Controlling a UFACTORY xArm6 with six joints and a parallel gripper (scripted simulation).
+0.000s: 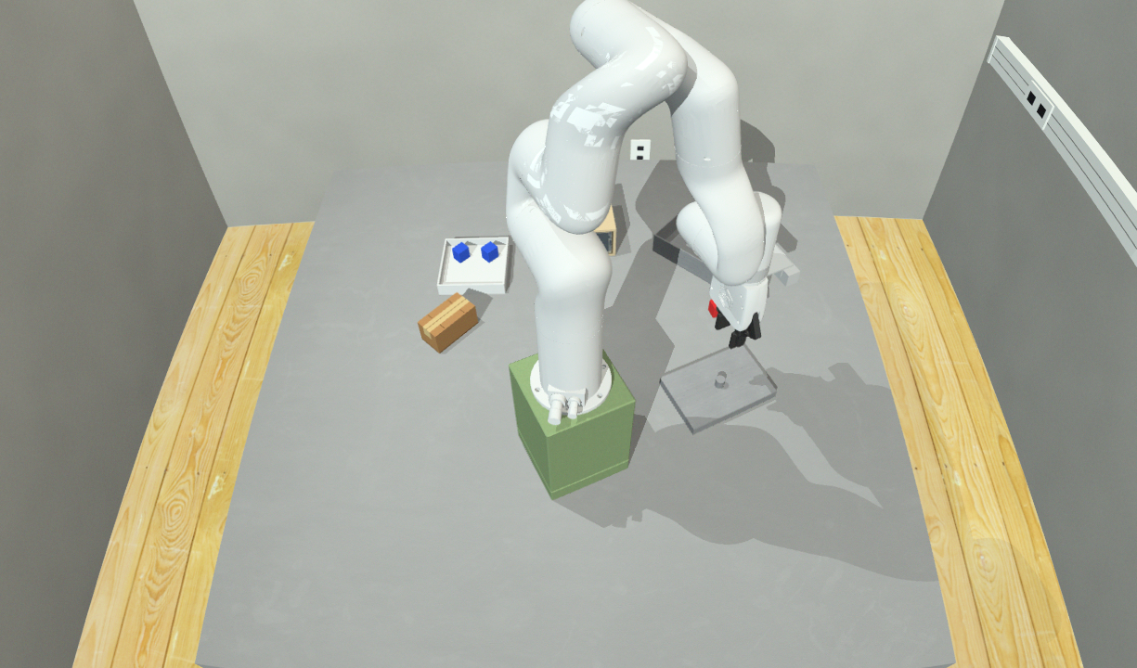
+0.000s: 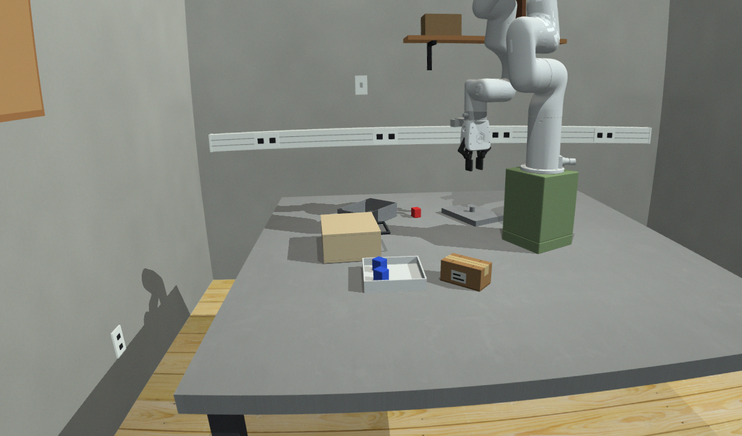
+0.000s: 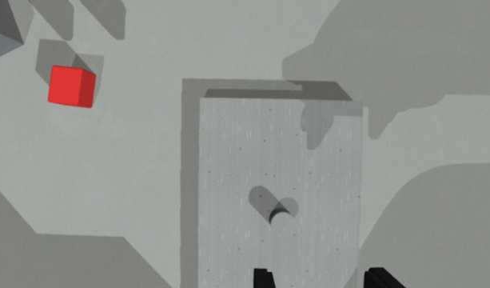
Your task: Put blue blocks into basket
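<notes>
Right now my hand is 17 cm above the grey metal lid. Round my hand: light wooden cabinet (38 cm ahead, 33 cm to the left, 15 cm below); then dark metal box (37 cm ahead, 4 cm to the left, 16 cm below); then red block (20 cm ahead, 17 cm below).
</notes>
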